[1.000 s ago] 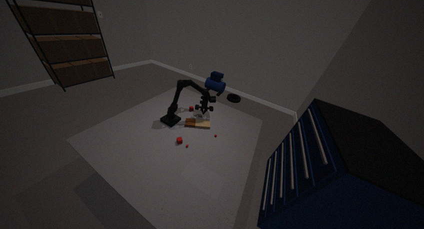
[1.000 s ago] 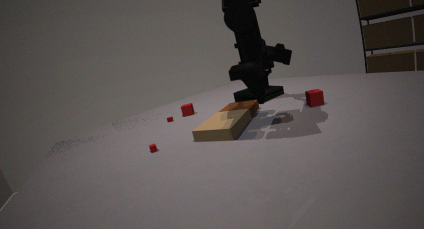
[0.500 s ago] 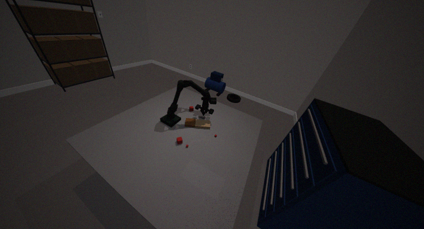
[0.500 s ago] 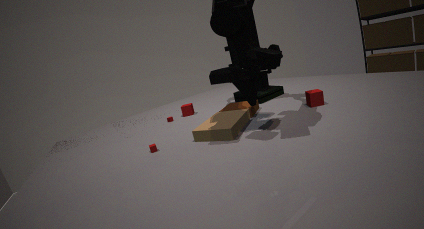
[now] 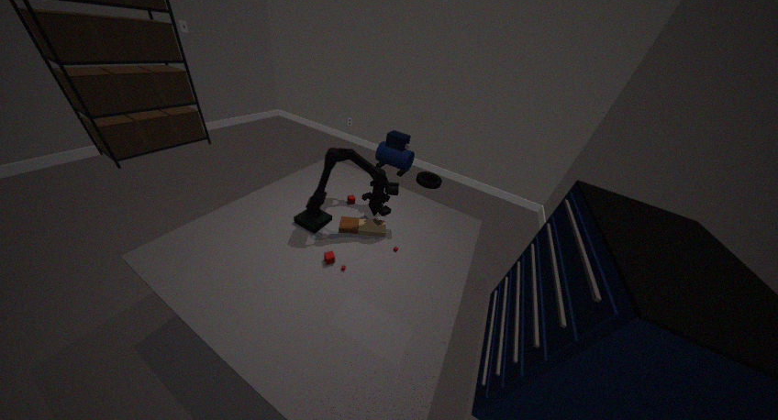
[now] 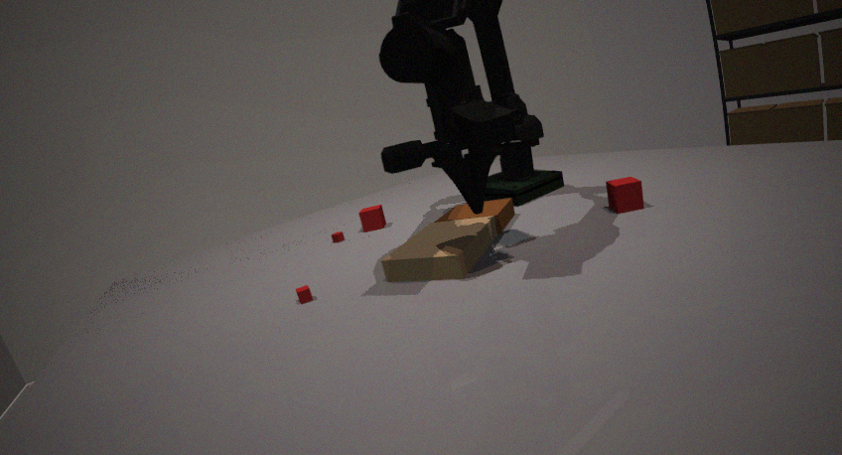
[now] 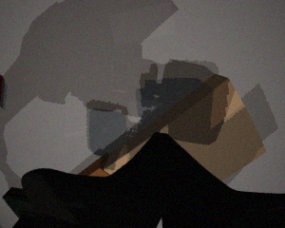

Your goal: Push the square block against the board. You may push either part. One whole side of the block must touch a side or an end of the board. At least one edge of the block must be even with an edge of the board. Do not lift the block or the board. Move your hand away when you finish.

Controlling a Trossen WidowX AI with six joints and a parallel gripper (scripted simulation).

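My gripper tip is 5 cm to the left of the board, 4 cm above it and 2 cm short of it. From my gripper tip the other things lie so: square block: 10 cm to the right, 10 cm behind, 4 cm below.
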